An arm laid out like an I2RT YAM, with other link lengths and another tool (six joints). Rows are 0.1 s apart.
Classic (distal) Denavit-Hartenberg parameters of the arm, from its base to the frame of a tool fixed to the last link. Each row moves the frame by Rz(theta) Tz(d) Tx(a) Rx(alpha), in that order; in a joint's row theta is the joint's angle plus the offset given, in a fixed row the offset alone. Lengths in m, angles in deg.
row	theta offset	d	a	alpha
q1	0	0.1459	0.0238	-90
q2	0	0	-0.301	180
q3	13.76	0	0.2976	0
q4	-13.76	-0.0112	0.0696	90
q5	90	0.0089	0	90
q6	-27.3	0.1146	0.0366	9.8
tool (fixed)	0	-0.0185	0	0
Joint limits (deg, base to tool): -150..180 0..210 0..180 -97..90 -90..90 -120..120
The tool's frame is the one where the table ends.
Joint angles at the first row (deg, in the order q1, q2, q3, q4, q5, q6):
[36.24, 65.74, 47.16, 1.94, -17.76, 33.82]
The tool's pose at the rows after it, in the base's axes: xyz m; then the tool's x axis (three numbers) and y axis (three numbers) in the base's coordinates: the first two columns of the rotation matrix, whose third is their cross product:
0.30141 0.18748 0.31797 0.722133 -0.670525 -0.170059 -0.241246 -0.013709 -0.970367
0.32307 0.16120 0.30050 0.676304 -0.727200 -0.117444 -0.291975 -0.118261 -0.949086
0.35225 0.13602 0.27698 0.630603 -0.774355 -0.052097 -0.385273 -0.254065 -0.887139
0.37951 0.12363 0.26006 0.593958 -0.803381 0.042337 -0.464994 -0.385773 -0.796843
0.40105 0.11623 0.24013 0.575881 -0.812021 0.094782 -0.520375 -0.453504 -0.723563
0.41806 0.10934 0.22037 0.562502 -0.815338 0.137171 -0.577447 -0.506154 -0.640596
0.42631 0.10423 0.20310 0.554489 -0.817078 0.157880 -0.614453 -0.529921 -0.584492
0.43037 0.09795 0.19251 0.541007 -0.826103 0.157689 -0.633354 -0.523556 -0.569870
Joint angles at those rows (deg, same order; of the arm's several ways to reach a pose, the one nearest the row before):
[30.61, 66.19, 46.83, -1.32, -18.83, 30.75]
[25.37, 69.55, 48.81, -7.58, -18.64, 25.08]
[20.60, 76.55, 53.41, -15.82, -16.47, 18.13]
[19.15, 84.38, 59.59, -23.01, -10.02, 12.89]
[18.14, 90.78, 63.33, -25.80, -6.01, 10.29]
[17.43, 96.63, 66.96, -28.98, -2.12, 8.57]
[16.96, 100.27, 68.40, -30.23, 0.18, 7.91]
[16.11, 101.80, 68.32, -29.61, 0.55, 8.00]

